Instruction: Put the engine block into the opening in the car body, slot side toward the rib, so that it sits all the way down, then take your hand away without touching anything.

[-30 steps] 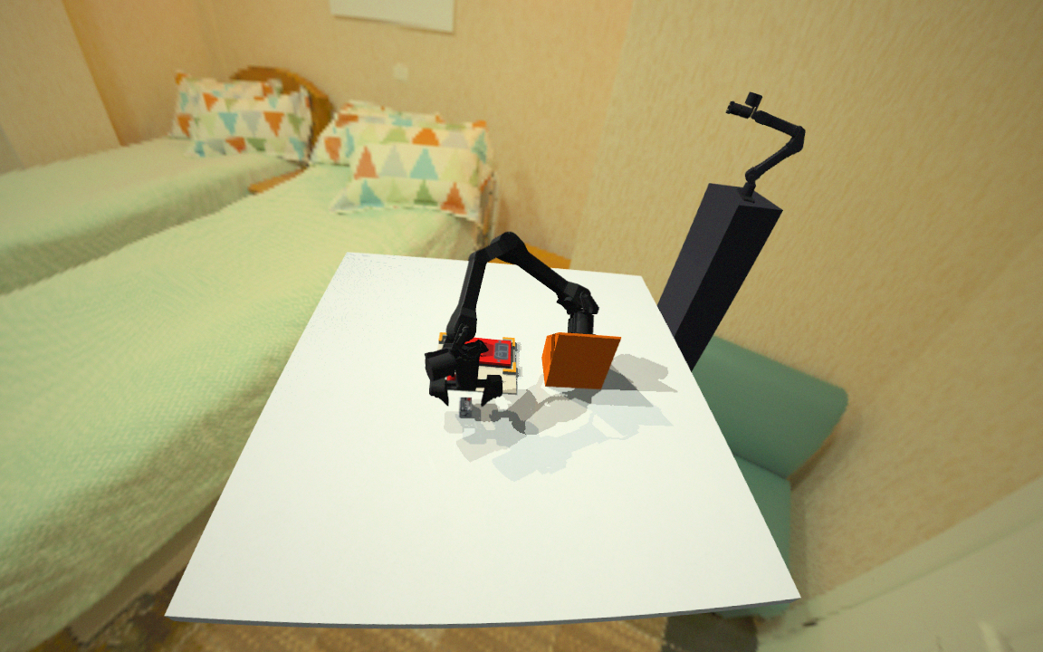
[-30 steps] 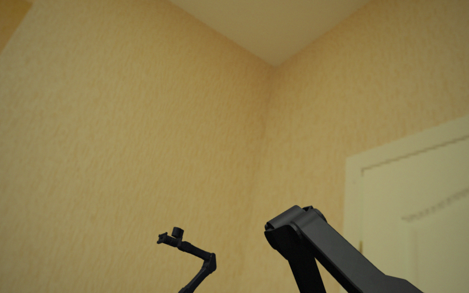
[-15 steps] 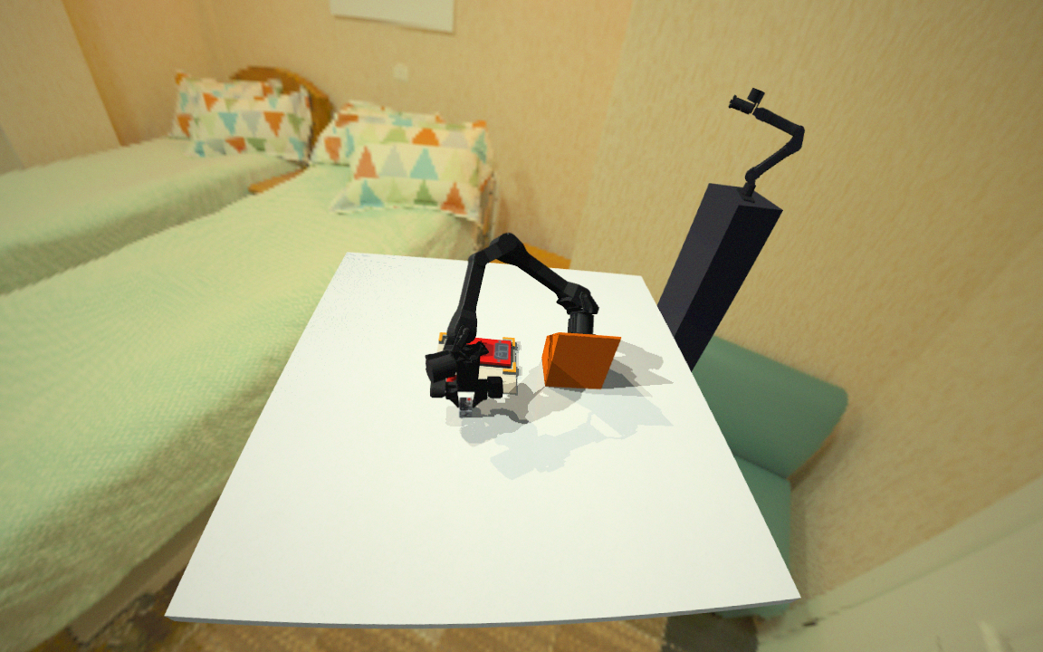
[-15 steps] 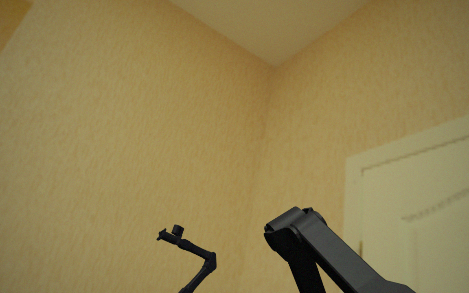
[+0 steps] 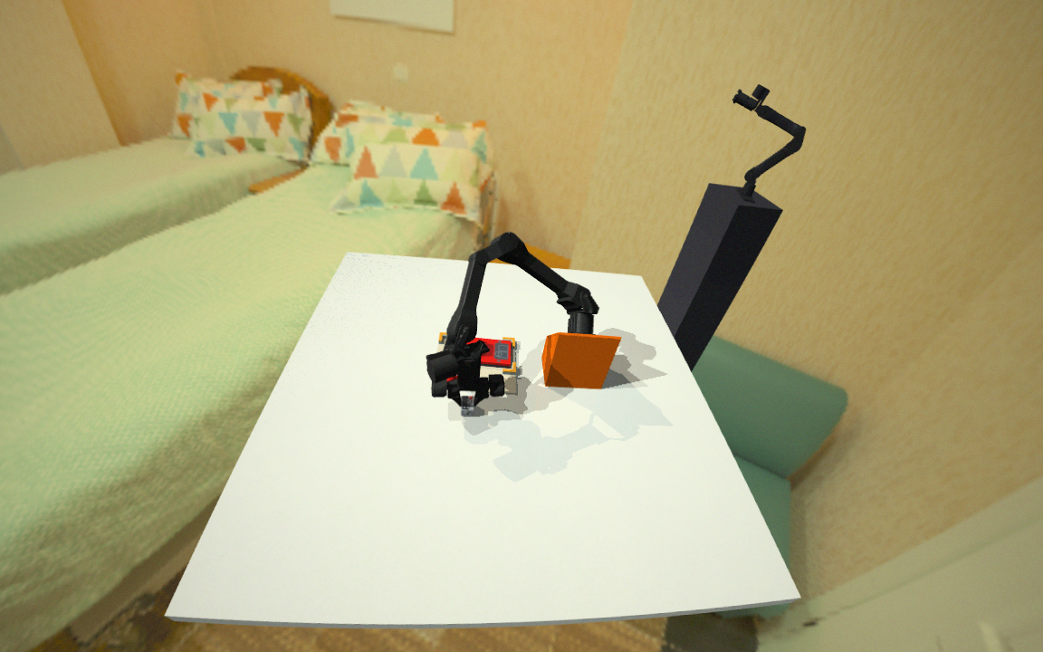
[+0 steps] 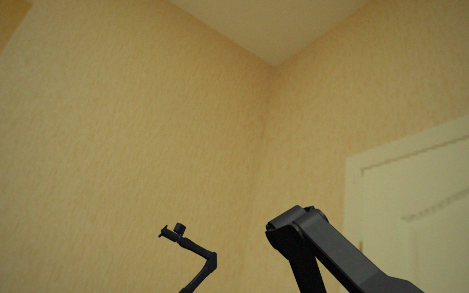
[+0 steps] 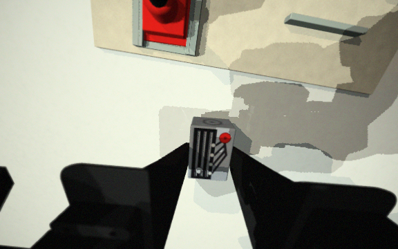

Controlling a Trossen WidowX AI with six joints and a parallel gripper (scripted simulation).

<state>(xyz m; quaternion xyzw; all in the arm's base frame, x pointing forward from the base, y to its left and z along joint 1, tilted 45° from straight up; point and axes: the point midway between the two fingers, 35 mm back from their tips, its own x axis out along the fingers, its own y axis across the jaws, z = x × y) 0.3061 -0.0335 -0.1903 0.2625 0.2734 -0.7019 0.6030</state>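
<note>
Right now my gripper tip is 30 mm past the beige base plate, 190 mm to the left of it and 10 mm above it. Also, from my gripper tip: engine block (10 mm below).
</note>
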